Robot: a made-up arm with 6 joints. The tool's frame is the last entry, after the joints. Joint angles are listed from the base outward. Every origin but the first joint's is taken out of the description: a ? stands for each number. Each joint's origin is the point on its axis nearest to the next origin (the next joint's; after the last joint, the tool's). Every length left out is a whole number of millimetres.
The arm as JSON. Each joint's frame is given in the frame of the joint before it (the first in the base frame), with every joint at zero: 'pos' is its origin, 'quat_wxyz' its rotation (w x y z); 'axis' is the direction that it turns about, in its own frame. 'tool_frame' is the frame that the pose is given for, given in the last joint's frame.
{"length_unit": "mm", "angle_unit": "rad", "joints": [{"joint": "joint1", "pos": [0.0, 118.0, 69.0], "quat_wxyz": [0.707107, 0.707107, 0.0, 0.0], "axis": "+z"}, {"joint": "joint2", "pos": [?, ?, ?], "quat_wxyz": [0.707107, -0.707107, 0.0, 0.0], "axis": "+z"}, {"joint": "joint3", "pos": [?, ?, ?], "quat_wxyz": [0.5, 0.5, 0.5, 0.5], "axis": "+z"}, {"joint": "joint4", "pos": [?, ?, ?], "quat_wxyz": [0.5, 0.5, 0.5, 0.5], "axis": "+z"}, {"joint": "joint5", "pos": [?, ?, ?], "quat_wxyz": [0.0, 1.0, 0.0, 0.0], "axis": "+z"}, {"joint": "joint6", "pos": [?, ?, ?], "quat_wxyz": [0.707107, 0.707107, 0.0, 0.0], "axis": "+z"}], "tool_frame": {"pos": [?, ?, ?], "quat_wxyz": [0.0, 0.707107, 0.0, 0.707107]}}
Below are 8 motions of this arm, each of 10 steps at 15 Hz.
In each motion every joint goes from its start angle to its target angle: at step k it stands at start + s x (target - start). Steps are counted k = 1, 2, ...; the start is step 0. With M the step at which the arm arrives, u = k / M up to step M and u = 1 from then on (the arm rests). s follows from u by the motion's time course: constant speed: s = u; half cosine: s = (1 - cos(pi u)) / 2; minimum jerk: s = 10 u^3 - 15 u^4 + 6 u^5.
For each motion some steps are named. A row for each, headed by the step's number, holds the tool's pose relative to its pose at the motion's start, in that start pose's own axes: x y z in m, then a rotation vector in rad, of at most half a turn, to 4 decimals.
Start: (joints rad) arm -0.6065 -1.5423 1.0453 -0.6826 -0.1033 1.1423
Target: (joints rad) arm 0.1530 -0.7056 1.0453 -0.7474 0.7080 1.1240
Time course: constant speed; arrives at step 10
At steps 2, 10:
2: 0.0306 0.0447 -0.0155 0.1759 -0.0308 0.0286
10: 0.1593 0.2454 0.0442 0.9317 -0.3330 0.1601

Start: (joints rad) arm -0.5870 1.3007 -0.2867 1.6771 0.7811 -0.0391
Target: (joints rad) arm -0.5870 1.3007 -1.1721 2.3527 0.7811 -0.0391
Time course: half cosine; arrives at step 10
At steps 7, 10:
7: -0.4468 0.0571 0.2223 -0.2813 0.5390 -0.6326
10: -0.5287 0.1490 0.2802 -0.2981 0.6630 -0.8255

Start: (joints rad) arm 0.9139 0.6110 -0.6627 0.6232 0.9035 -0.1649
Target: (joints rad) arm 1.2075 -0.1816 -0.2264 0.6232 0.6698 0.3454
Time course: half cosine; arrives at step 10
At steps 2, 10:
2: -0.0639 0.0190 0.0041 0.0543 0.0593 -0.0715
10: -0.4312 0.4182 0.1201 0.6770 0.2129 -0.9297

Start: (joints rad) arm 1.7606 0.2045 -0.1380 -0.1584 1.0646 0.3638
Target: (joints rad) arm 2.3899 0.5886 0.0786 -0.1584 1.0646 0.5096
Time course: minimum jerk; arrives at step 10
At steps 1, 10:
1: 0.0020 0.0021 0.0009 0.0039 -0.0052 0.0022
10: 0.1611 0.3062 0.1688 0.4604 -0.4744 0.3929

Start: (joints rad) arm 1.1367 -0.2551 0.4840 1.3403 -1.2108 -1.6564
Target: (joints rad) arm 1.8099 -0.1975 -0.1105 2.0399 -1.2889 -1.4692
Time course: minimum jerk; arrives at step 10
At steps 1, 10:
1: -0.0015 0.0038 -0.0012 0.0030 0.0043 0.0023
10: 0.0472 0.4378 0.0238 0.5573 0.2569 0.1245

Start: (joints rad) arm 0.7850 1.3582 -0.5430 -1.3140 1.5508 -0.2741
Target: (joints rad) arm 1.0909 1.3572 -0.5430 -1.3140 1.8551 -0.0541
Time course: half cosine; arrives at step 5
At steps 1, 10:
1: 0.0219 0.0260 -0.0107 0.0477 -0.0359 0.0013
10: 0.2104 0.2795 -0.0412 0.5115 -0.3665 0.0124

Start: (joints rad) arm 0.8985 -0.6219 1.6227 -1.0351 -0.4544 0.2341
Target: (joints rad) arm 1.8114 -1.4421 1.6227 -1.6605 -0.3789 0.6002
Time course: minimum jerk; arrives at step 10
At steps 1, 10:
1: 0.0060 0.0064 0.0019 0.0106 -0.0116 0.0059
10: 0.1940 0.2821 0.7800 1.2551 -1.4551 0.2396

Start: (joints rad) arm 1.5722 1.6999 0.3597 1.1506 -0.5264 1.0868
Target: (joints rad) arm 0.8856 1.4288 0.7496 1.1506 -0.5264 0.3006
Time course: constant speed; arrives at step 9
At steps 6, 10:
6: 0.2130 -0.1173 0.0052 -0.4267 0.4709 0.5731
10: 0.3318 -0.1134 -0.0341 -0.5891 0.6039 0.9443

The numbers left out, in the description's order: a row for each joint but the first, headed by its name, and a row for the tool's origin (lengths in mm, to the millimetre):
joint2: 102.0 394.0 0.0
joint3: -28.0 -64.0 0.0
joint4: -367.0 42.0 0.0
joint5: -161.0 -65.0 0.0
joint6: -89.0 -193.0 0.0
tool: -279.0 39.0 0.0

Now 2 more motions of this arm.
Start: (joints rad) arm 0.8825 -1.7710 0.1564 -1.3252 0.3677 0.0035
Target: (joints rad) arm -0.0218 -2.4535 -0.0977 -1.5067 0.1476 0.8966
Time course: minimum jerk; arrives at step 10
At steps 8, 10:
8: 0.1044 0.6334 0.3636 0.2612 0.0341 1.1098
10: 0.0814 0.6692 0.3879 0.2653 0.0500 1.1715

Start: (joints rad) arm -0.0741 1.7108 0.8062 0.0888 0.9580 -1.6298
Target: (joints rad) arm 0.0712 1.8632 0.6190 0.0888 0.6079 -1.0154
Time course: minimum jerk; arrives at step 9
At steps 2, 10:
2: 0.0131 0.0136 0.0034 0.0356 -0.0249 0.0354
10: 0.0822 0.1681 0.0682 0.4052 -0.1626 0.5289

